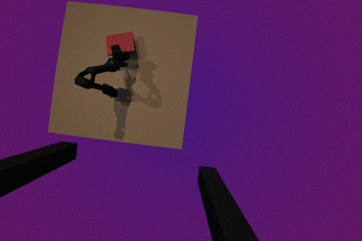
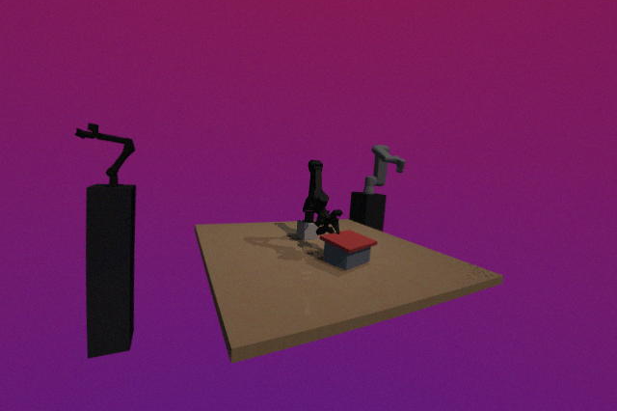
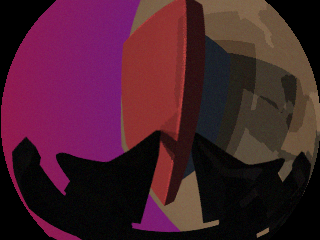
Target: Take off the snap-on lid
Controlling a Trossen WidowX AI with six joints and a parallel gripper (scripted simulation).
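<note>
Right now my gripper tip is 7 cm short of the red lid and 2 cm to the right of it. The rest, counted from my gripper tip: blue-grey storage box (7 cm ahead, 2 cm to the left, 6 cm below).
</note>
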